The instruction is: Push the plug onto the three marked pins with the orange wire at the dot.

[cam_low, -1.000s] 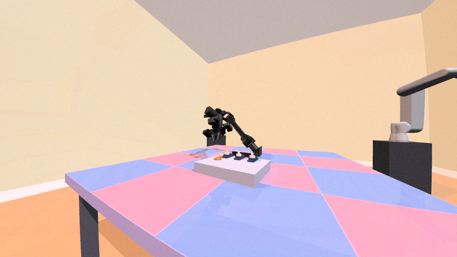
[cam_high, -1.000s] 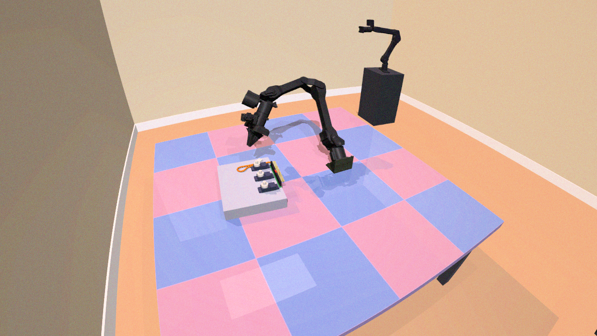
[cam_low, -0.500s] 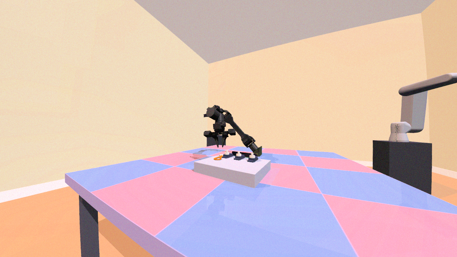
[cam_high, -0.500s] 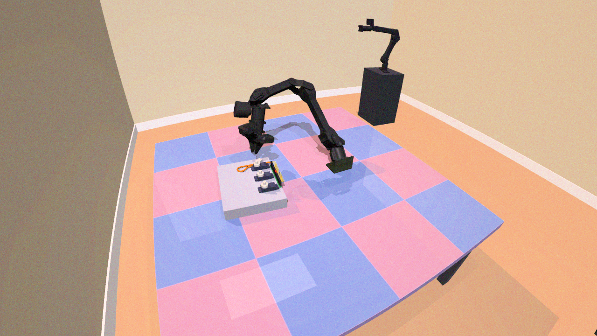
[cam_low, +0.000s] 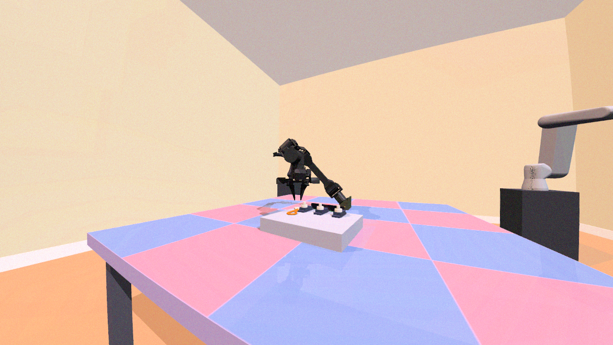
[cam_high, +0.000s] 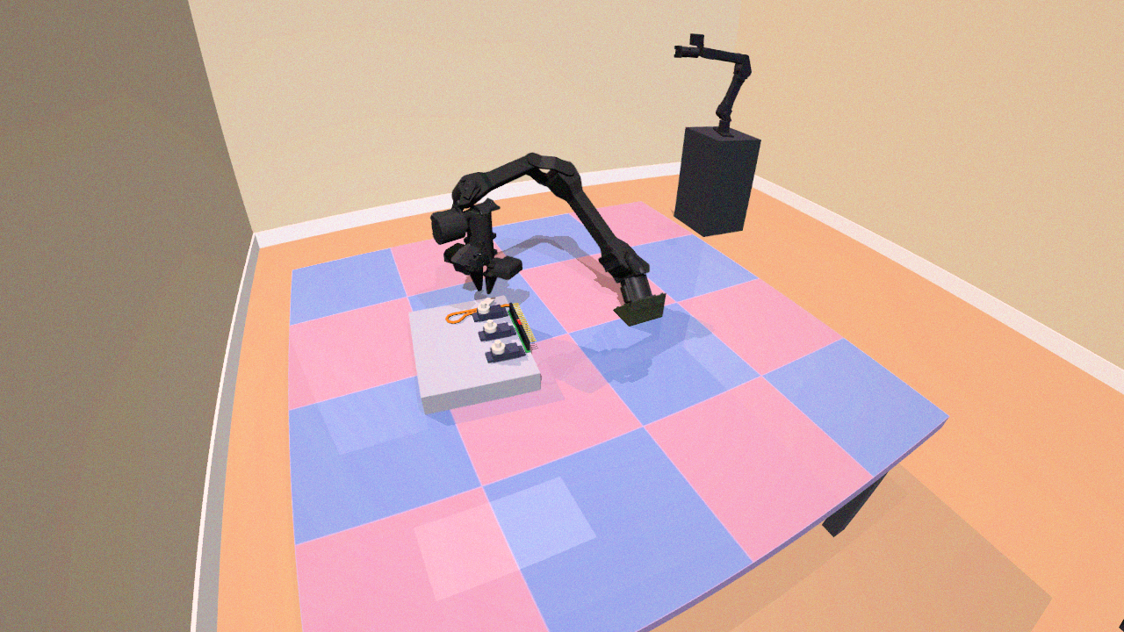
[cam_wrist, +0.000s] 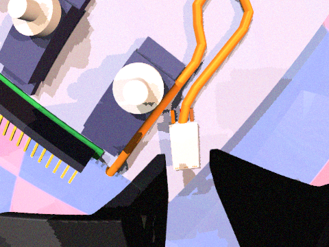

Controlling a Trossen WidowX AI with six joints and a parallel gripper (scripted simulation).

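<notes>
The red band is 40 mm behind my gripper tip, 120 mm to the left of it and 10 mm below it. Round my gripper tip: pale holder block: 110 mm ahead, 110 mm to the left, 60 mm below; then green band: 40 mm behind, 120 mm to the left, 40 mm below; then pin header: 40 mm behind, 120 mm to the left, 30 mm below.
</notes>
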